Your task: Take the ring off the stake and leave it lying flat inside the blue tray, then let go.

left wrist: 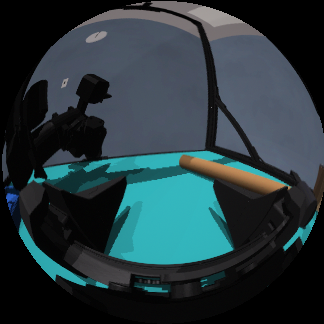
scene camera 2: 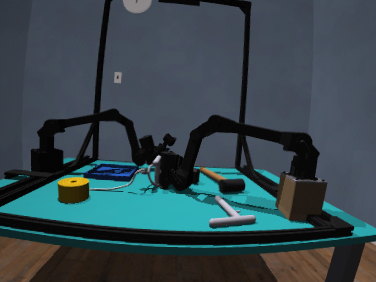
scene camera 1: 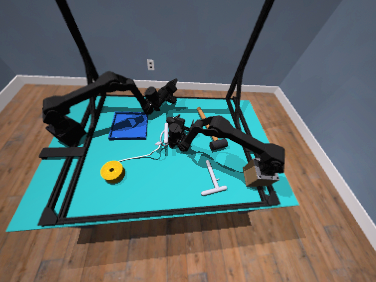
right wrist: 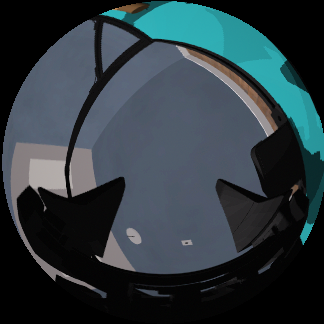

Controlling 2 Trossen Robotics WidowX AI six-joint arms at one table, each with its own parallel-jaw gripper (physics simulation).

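Places are measured from the left arm's base along level axes (x up, y back, z right), in centimetres.
Where they show: left gripper, fingertip midpoint: (left wrist: 171, 182) (scene camera 1: 186, 117); right gripper, fingertip midpoint: (left wrist: 102, 110) (scene camera 1: 173, 81) (right wrist: 172, 183); left arm's base, link origin: (scene camera 2: 302, 176) (scene camera 1: 266, 168); right arm's base, link origin: (scene camera 2: 46, 150) (scene camera 1: 62, 125).
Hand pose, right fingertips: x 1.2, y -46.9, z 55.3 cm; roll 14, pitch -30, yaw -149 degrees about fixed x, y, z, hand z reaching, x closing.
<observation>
Things, the pixels of their top centre, and the offset from my right fingertips. "spot": a spot on its surface instead.
- slim white upright piece, surface spot: (scene camera 2: 158, 166) spot: dx -5.2, dy +0.1, dz -38.6 cm
- thin white loop, surface spot: (scene camera 1: 161, 136) spot: dx -5.3, dy -2.7, dz -40.0 cm
- blue tray, top centre: (scene camera 2: 113, 169) (scene camera 1: 129, 123) dx -10.7, dy -22.5, dz -29.6 cm
- white cord, surface spot: (scene camera 2: 117, 188) (scene camera 1: 141, 157) spot: dx -11.8, dy -11.8, dz -49.3 cm
- yellow spool, top centre: (scene camera 2: 73, 181) (scene camera 1: 111, 169) dx -7.9, dy -22.2, dz -58.6 cm
- hammer, top centre: (left wrist: 264, 166) (scene camera 2: 216, 170) (scene camera 1: 209, 123) dx -7.9, dy +23.9, dz -25.3 cm
- white T-shaped piece, top centre: (scene camera 2: 222, 205) (scene camera 1: 209, 175) dx -10.9, dy +23.0, dz -56.5 cm
A slim white upright piece (scene camera 1: 166, 131) (scene camera 2: 158, 166) stands at mid-table, partly behind my left gripper. A thin white loop (scene camera 1: 161, 136) shows beside it; whether it goes around the piece I cannot tell. The blue tray (scene camera 1: 119, 134) (scene camera 2: 107, 175) (left wrist: 11, 204) lies flat to the picture's left. My left gripper (scene camera 1: 175, 121) (scene camera 2: 171, 162) (left wrist: 171, 182) is open and empty, low over the table close to the white upright piece. My right gripper (scene camera 1: 168, 89) (scene camera 2: 166, 143) (right wrist: 172, 183) is open and empty, raised above the far side of the table.
A white cord (scene camera 1: 142, 157) (scene camera 2: 117, 188) runs from the loop to a yellow spool (scene camera 1: 109, 175) (scene camera 2: 73, 193). A hammer (scene camera 1: 218, 145) (scene camera 2: 232, 185) (left wrist: 235, 174) lies right of the left gripper. A white T-shaped piece (scene camera 1: 214, 190) (scene camera 2: 232, 220) lies nearer the front. A black frame (scene camera 1: 150, 216) edges the table.
</observation>
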